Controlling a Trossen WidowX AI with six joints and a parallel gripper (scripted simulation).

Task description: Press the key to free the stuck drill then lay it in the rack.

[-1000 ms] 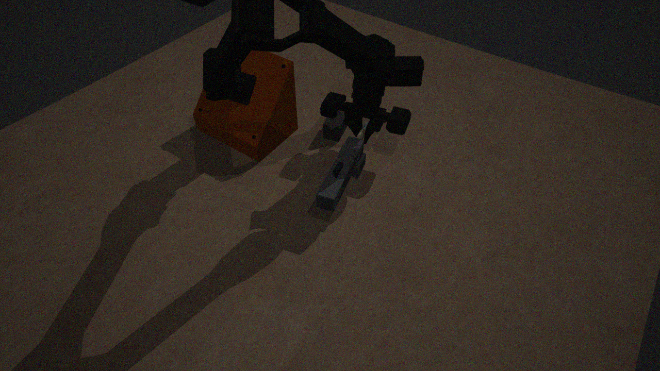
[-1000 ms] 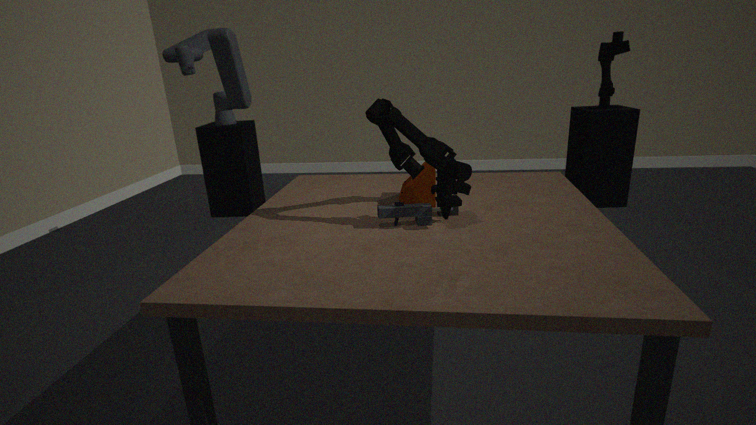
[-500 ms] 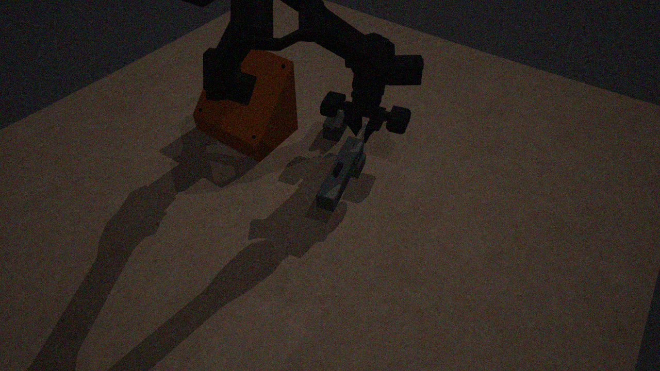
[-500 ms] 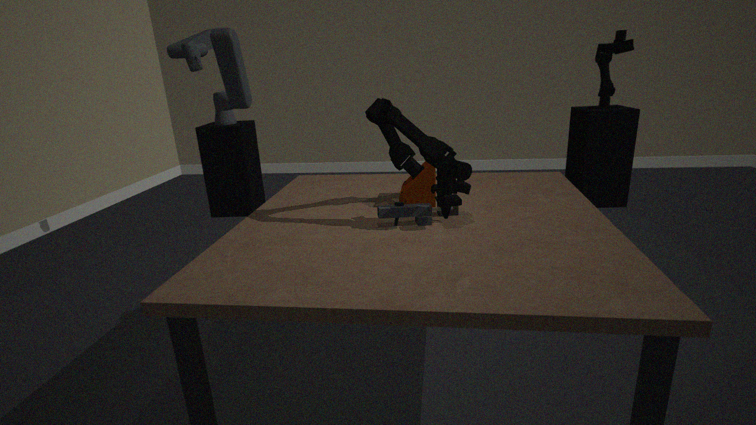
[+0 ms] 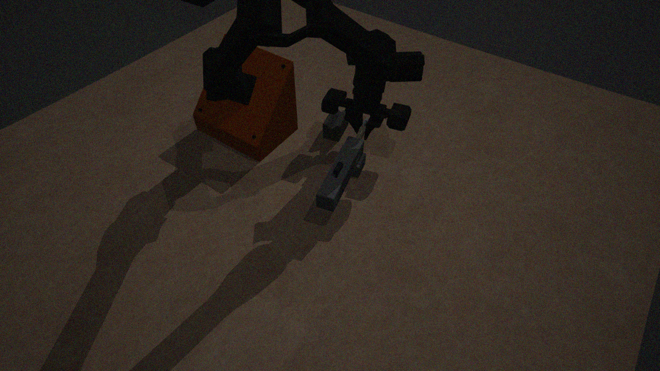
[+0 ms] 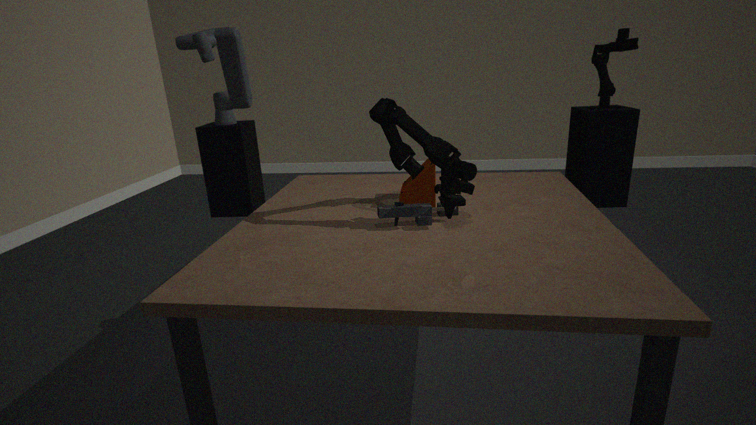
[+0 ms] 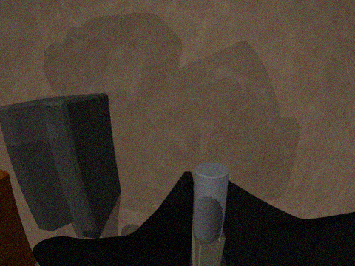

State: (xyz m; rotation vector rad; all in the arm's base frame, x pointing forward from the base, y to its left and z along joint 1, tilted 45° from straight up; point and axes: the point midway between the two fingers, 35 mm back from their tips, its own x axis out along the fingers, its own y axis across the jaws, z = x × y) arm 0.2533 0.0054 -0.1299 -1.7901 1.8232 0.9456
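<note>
Right now my gripper tip is 40 mm to the left of the drill, 40 mm below it and 10 mm short of it. From my gripper tip the other things lie so: dark key 180 mm to the right, 40 mm above, 30 mm ahead; then rack 70 mm behind, 10 mm above; then grey-blue block 150 mm to the right, 30 mm ahead, 30 mm above.
</note>
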